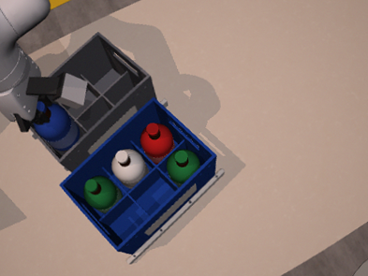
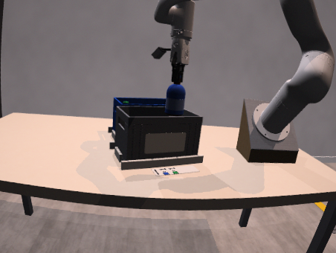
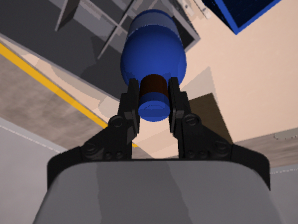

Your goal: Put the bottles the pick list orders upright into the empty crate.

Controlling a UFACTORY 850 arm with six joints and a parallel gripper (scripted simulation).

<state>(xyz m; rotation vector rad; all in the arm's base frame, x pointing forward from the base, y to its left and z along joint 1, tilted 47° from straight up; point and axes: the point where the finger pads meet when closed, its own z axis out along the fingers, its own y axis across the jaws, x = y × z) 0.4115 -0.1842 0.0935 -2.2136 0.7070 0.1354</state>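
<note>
The blue-label bottle is 70 mm below my hand. From my hand the other things lie so: white bottle: 90 mm ahead, 110 mm to the right, 220 mm below; blue crate: 100 mm ahead, 160 mm to the right, 220 mm below; grey crate: 70 mm ahead, 60 mm to the left, 220 mm below.
</note>
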